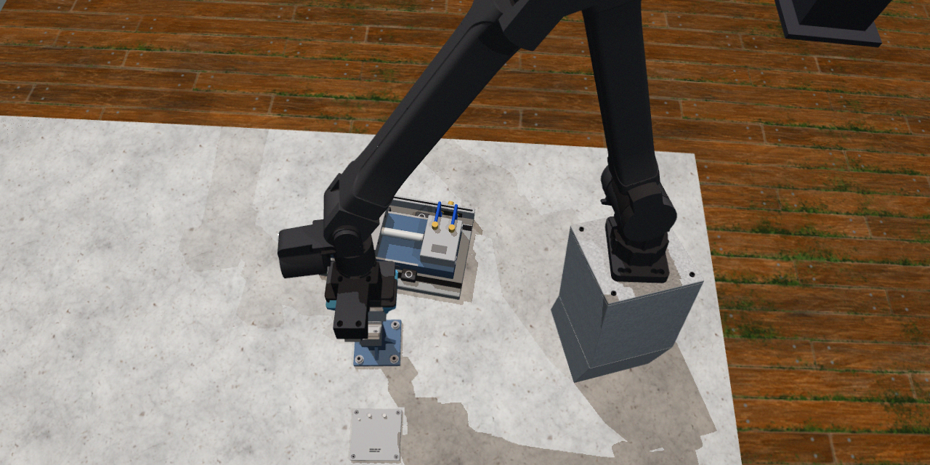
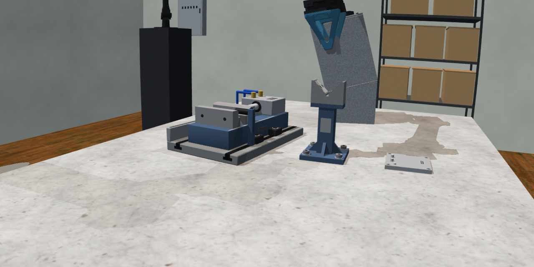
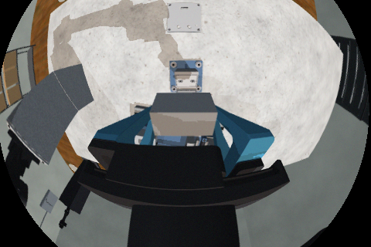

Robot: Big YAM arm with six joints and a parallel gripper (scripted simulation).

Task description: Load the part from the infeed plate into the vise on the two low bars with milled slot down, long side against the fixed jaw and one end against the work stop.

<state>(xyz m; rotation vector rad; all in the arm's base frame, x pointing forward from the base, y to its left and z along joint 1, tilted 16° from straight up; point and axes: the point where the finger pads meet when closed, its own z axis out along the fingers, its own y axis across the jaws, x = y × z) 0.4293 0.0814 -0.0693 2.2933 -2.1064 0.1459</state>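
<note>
Right now my hand is 10 mm to the left of the grey part. Also, from my hand: V-block post: 170 mm below; work stop: 60 mm ahead, 170 mm to the right, 140 mm below; blue work-stop post: 60 mm ahead, 150 mm to the right, 170 mm below.
</note>
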